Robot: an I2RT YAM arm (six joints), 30 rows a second.
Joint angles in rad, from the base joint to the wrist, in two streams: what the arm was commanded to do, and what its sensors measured. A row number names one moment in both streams.
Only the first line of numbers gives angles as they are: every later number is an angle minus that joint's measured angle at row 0.
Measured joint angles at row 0: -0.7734 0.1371 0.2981 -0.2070 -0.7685 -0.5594
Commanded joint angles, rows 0 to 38: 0.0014 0.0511 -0.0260 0.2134 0.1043 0.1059; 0.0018 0.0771 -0.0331 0.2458 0.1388 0.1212; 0.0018 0.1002 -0.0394 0.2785 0.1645 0.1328; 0.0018 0.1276 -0.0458 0.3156 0.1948 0.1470; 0.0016 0.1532 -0.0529 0.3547 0.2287 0.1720; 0.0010 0.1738 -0.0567 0.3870 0.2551 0.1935; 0.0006 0.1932 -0.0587 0.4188 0.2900 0.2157; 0.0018 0.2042 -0.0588 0.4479 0.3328 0.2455; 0.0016 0.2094 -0.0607 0.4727 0.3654 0.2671; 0.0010 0.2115 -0.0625 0.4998 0.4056 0.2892; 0.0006 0.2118 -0.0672 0.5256 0.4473 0.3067; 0.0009 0.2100 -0.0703 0.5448 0.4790 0.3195; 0.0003 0.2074 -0.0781 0.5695 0.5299 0.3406; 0.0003 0.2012 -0.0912 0.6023 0.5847 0.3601; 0.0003 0.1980 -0.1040 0.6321 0.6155 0.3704; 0.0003 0.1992 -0.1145 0.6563 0.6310 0.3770; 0.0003 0.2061 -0.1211 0.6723 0.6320 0.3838; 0.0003 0.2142 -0.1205 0.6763 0.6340 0.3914; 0.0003 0.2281 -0.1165 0.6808 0.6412 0.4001; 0.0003 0.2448 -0.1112 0.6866 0.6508 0.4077; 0.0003 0.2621 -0.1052 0.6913 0.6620 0.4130; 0.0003 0.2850 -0.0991 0.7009 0.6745 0.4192; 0.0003 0.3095 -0.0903 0.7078 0.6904 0.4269; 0.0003 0.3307 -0.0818 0.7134 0.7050 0.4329; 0.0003 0.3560 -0.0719 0.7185 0.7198 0.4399; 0.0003 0.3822 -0.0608 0.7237 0.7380 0.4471; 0.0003 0.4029 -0.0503 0.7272 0.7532 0.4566; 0.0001 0.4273 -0.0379 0.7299 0.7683 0.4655; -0.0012 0.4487 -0.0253 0.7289 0.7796 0.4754; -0.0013 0.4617 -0.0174 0.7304 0.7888 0.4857; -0.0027 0.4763 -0.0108 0.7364 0.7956 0.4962; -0.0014 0.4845 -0.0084 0.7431 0.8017 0.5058; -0.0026 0.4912 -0.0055 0.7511 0.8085 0.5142; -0.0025 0.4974 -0.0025 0.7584 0.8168 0.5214; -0.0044 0.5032 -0.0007 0.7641 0.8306 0.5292; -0.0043 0.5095 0.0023 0.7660 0.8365 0.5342; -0.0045 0.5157 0.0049 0.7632 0.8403 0.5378; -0.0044 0.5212 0.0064 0.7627 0.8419 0.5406; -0.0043 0.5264 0.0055 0.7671 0.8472 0.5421
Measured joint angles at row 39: -0.0031 0.5169 -0.0046 0.7023 0.8072 0.5077
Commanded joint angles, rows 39 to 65: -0.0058 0.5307 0.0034 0.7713 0.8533 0.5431; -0.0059 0.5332 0.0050 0.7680 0.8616 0.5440; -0.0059 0.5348 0.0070 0.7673 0.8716 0.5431; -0.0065 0.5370 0.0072 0.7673 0.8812 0.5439; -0.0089 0.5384 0.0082 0.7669 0.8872 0.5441; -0.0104 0.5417 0.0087 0.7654 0.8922 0.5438; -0.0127 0.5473 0.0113 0.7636 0.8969 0.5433; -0.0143 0.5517 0.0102 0.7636 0.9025 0.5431; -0.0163 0.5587 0.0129 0.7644 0.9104 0.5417; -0.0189 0.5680 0.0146 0.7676 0.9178 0.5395; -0.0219 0.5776 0.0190 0.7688 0.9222 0.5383; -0.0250 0.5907 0.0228 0.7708 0.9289 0.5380; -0.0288 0.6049 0.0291 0.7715 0.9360 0.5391; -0.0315 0.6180 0.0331 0.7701 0.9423 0.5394; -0.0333 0.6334 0.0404 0.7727 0.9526 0.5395; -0.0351 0.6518 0.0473 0.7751 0.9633 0.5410; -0.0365 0.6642 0.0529 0.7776 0.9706 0.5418; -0.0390 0.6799 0.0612 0.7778 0.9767 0.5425; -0.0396 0.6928 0.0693 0.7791 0.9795 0.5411; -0.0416 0.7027 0.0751 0.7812 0.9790 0.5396; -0.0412 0.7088 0.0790 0.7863 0.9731 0.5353; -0.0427 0.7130 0.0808 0.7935 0.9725 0.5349; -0.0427 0.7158 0.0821 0.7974 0.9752 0.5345; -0.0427 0.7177 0.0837 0.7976 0.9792 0.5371; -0.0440 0.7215 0.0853 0.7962 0.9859 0.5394; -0.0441 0.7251 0.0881 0.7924 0.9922 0.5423; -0.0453 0.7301 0.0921 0.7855 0.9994 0.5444
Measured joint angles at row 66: -0.0428 0.7237 0.0778 0.7348 0.9716 0.5329
